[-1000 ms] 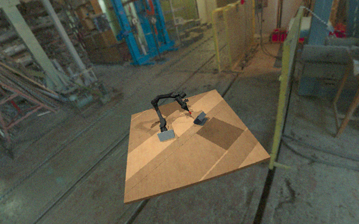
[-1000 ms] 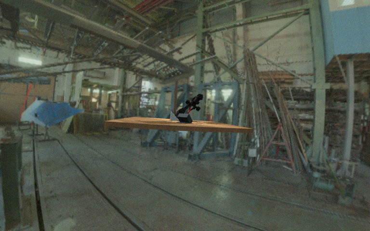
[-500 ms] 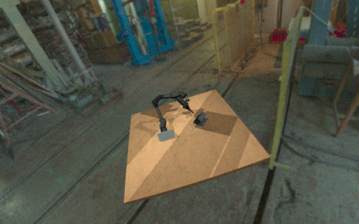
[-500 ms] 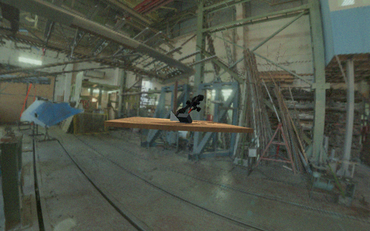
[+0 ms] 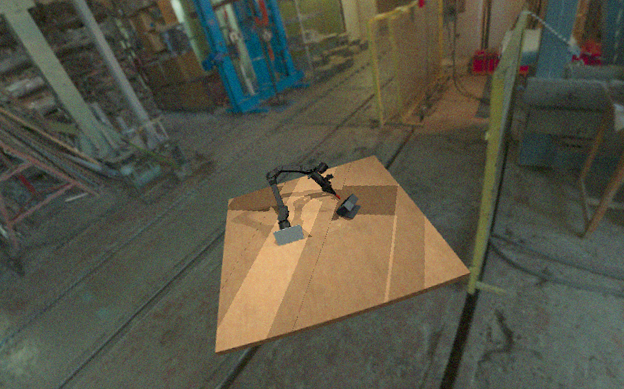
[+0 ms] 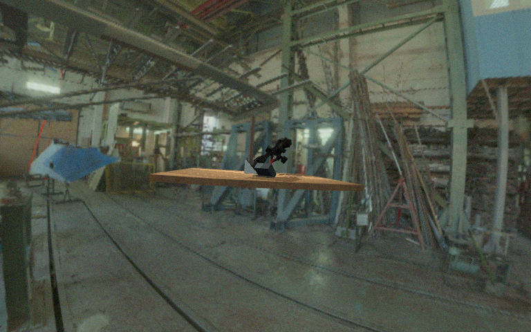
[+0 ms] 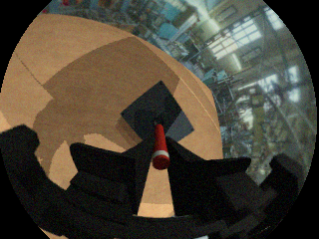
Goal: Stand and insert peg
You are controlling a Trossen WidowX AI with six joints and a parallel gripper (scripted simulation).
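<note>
My gripper tip is 6 cm short of the dark sloped panel, 5 cm to the left of it and 7 cm above it. From my gripper tip the other things lie so: red peg 1 cm behind, 1 cm to the left, 1 cm above.
</note>
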